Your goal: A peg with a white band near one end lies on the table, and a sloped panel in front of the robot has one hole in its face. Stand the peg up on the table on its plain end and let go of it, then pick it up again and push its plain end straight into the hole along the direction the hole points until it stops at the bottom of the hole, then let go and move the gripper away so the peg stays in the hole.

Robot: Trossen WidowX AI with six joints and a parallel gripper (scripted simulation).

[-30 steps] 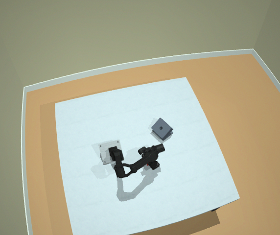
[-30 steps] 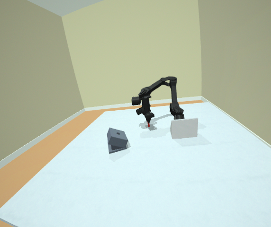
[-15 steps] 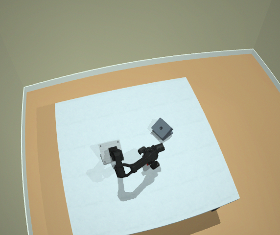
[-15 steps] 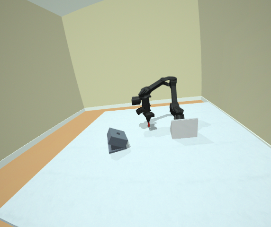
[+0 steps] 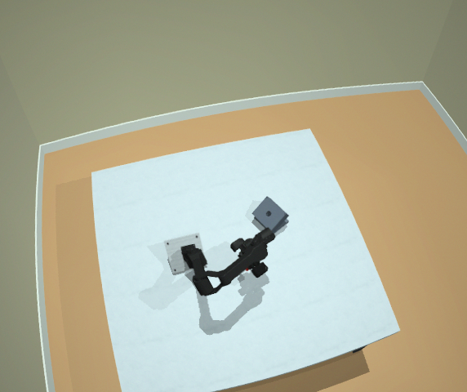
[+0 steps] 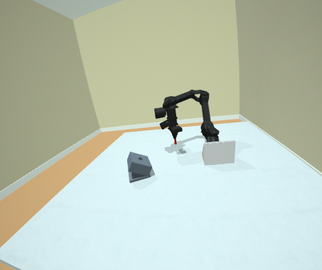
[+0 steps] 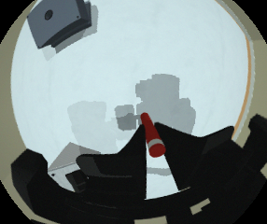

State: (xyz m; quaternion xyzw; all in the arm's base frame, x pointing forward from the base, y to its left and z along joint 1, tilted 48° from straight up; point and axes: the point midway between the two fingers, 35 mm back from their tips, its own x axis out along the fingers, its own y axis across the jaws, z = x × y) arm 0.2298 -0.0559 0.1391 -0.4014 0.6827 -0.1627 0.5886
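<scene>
My gripper tip is now 24 cm to the right of the grey sloped panel, 18 cm short of it and 3 cm above it. Also, from my gripper tip: red peg 2 cm above.
</scene>
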